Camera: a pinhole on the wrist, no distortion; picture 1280 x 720 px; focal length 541.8 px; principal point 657.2 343.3 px. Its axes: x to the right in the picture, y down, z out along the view. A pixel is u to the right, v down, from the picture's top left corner.
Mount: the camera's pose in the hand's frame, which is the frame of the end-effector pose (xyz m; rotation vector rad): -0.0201 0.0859 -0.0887 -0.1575 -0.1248 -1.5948
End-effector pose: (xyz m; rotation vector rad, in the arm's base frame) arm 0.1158 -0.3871 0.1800 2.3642 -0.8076 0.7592
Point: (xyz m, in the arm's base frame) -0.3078 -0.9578 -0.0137
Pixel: 203 140
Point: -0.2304 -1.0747 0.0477
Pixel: 218 284
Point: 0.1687 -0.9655 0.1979
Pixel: 441 630
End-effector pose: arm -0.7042 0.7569 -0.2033 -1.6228 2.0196 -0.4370
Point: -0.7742 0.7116 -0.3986
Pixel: 579 607
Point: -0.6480 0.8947 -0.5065
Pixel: 664 237
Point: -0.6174 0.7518 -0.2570
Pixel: 1203 419
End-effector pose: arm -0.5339 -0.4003 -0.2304 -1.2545 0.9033 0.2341
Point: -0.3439 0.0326 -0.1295
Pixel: 890 274
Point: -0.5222 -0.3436 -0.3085
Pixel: 819 588
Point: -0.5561 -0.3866 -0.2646
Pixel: 1043 510
